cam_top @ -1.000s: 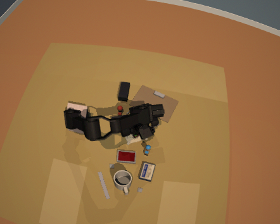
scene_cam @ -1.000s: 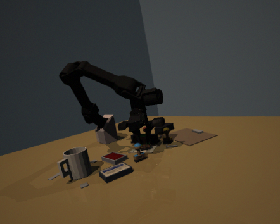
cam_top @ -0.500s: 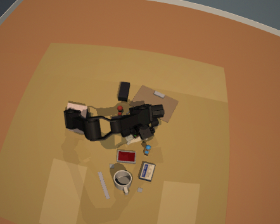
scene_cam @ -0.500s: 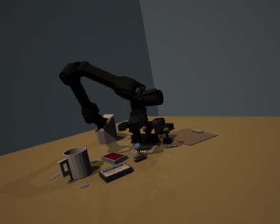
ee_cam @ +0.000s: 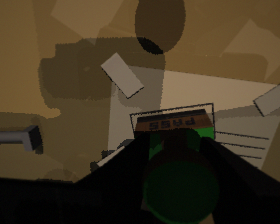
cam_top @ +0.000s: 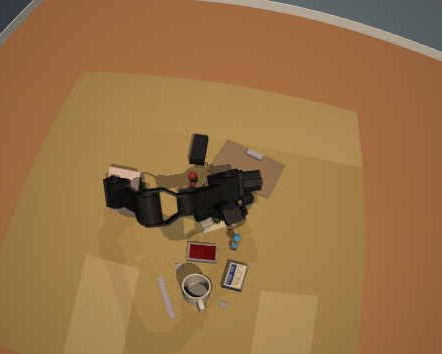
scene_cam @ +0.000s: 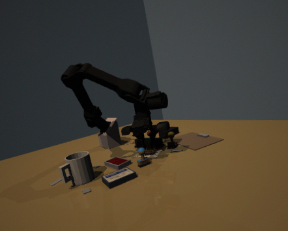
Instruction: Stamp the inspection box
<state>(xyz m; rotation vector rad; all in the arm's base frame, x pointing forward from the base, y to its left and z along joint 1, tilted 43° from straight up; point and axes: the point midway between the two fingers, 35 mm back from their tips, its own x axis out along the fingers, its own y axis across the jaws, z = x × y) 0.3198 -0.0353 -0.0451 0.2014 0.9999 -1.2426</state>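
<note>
My gripper tip is now right at the green-knobbed stamp. Also, from my gripper tip: white card (30 mm below, 10 mm behind); blue-knobbed stamp (80 mm to the right, 60 mm ahead); black bar (80 mm behind, 70 mm to the left, 10 mm below).
</note>
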